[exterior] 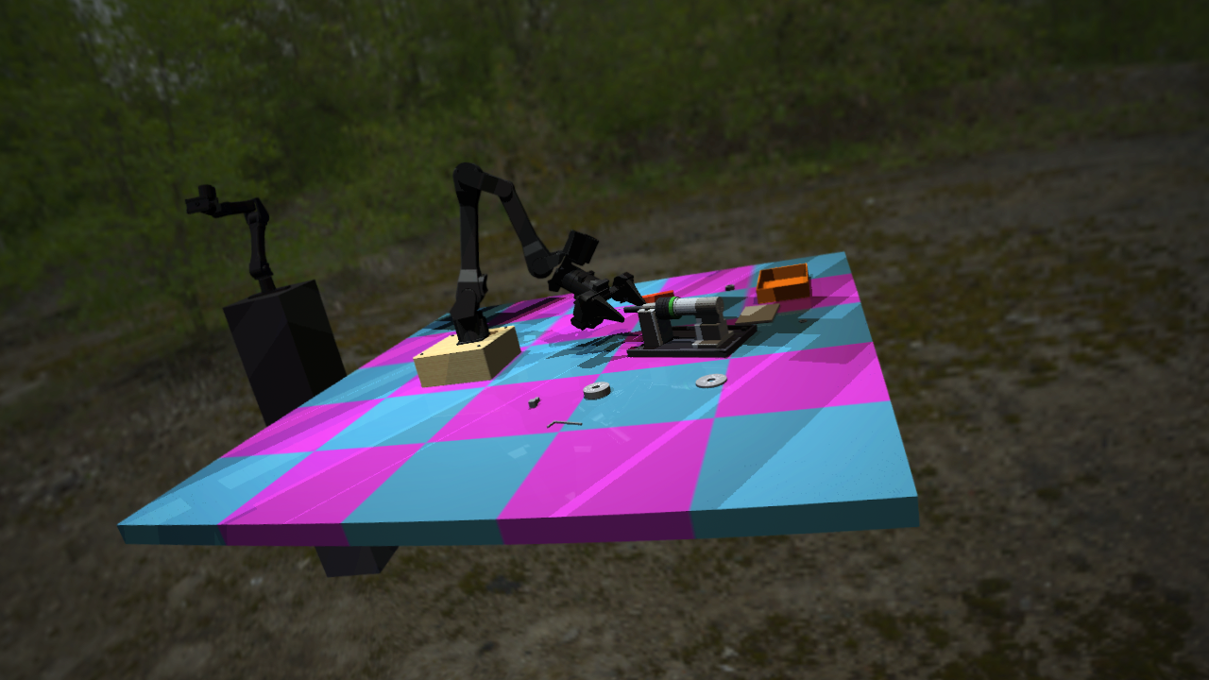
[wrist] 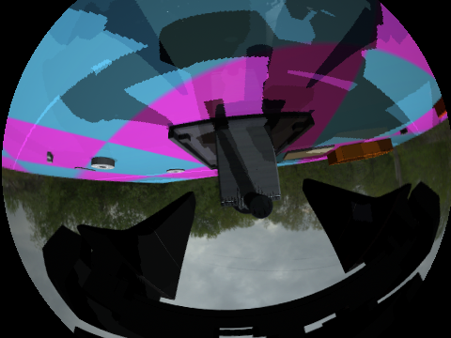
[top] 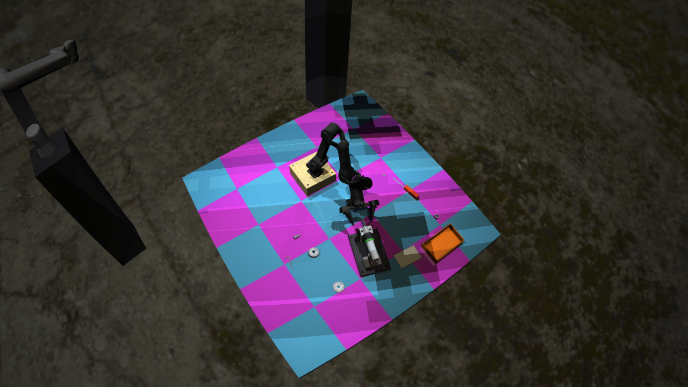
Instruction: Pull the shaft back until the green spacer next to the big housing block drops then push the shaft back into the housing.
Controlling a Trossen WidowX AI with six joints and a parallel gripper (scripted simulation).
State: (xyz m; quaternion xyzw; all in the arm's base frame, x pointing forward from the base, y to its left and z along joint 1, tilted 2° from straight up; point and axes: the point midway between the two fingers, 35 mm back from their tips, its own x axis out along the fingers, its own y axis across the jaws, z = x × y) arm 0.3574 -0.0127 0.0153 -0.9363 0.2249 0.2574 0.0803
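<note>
Right now the thin shaft is 70 mm ahead of my gripper tip, 30 mm to the right of it and 10 mm above it. Also, from my gripper tip: small bolt (260 mm to the right, 180 mm behind, 70 mm below); then card (260 mm ahead, 70 mm to the left, 70 mm below); then green spacer (90 mm ahead, 40 mm to the right, 10 mm above).
</note>
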